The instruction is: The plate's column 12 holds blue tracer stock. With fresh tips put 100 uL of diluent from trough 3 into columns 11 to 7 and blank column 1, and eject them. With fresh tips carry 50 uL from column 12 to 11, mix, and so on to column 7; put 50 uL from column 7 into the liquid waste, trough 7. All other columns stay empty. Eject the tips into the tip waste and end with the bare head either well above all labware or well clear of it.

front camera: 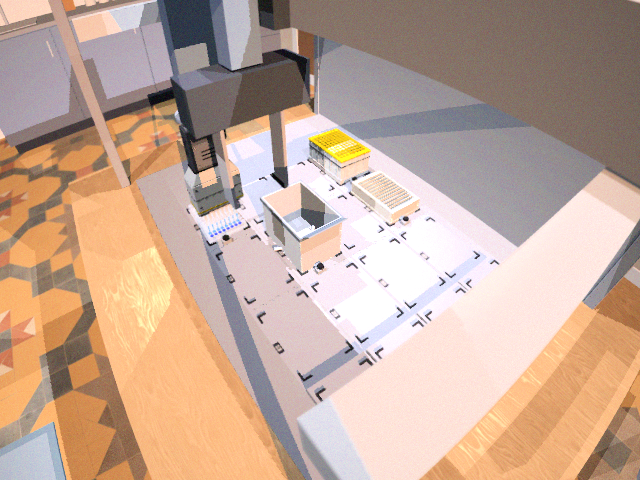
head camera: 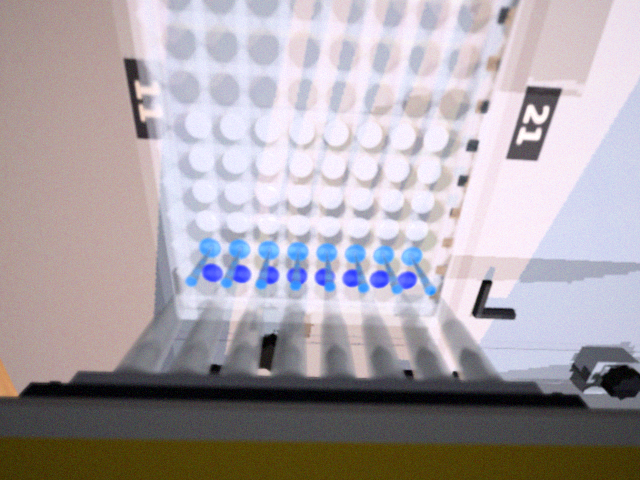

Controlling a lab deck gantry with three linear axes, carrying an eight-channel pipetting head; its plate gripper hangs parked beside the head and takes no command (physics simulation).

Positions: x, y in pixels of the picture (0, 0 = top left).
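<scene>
Grey wall panel (front camera: 513, 177), 72 cm from the lens.
</scene>
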